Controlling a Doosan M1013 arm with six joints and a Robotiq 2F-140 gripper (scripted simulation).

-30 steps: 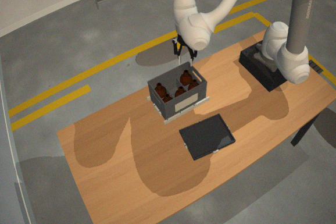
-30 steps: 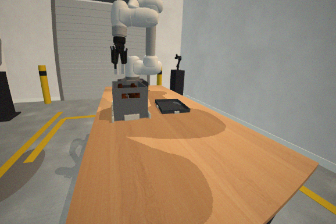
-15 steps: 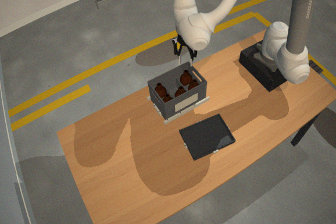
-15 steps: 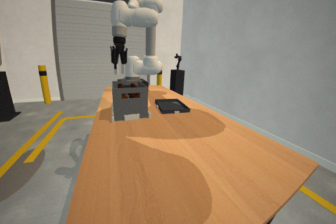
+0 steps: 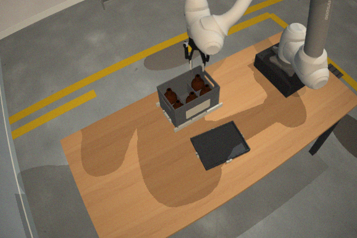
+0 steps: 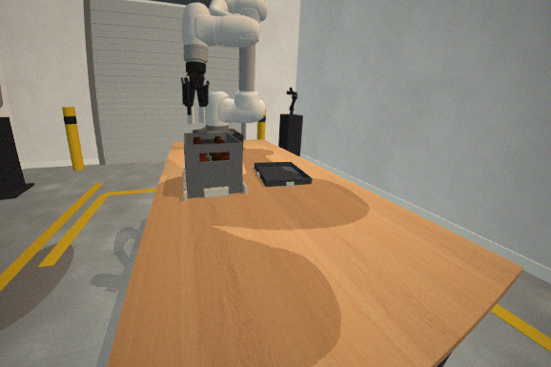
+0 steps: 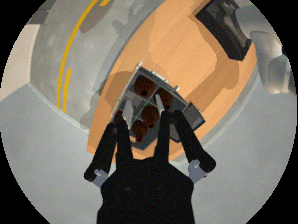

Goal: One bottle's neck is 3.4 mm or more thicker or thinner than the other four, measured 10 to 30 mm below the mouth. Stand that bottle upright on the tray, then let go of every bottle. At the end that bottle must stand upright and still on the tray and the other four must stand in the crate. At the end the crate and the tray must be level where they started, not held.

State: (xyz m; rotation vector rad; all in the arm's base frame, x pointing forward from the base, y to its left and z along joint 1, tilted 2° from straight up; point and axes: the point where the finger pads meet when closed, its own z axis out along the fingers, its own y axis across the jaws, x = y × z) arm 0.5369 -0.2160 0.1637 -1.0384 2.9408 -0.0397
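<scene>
Right now my hand is 90 mm short of the grey crate, 30 mm to the right of it and 170 mm above it. Also, from my hand: dark tray (120 mm ahead, 330 mm to the left, 240 mm below); then glass bottle (100 mm ahead, 70 mm to the left, 160 mm below).
</scene>
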